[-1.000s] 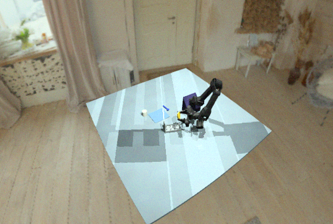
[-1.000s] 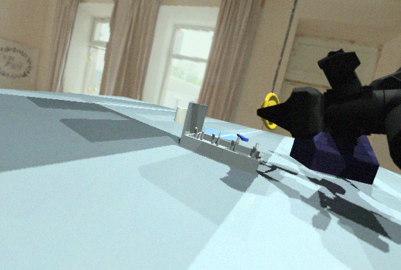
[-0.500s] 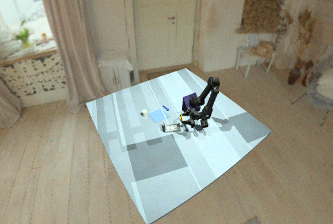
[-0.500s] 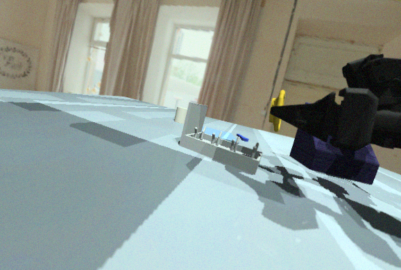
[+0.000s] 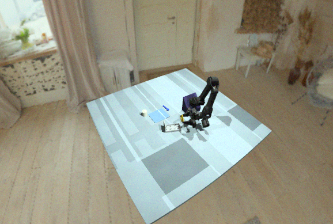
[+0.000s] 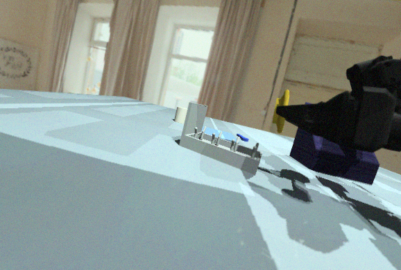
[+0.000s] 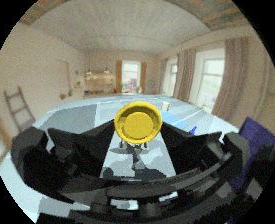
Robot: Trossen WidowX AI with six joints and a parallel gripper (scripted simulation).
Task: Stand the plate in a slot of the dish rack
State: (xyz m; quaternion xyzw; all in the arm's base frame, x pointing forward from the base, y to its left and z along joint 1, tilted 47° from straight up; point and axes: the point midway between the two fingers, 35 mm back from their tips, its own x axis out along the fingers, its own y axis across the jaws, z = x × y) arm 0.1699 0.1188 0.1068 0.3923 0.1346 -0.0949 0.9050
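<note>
My gripper tip is now 8 cm above the grey dish rack, 7 cm short of it and 2 cm to the left of it. From my gripper tip the other things lie so: blue spoon 26 cm to the right, 10 cm below; then yellow plate 1 cm behind; then light blue mat 21 cm to the right, 11 cm ahead, 10 cm below.
</note>
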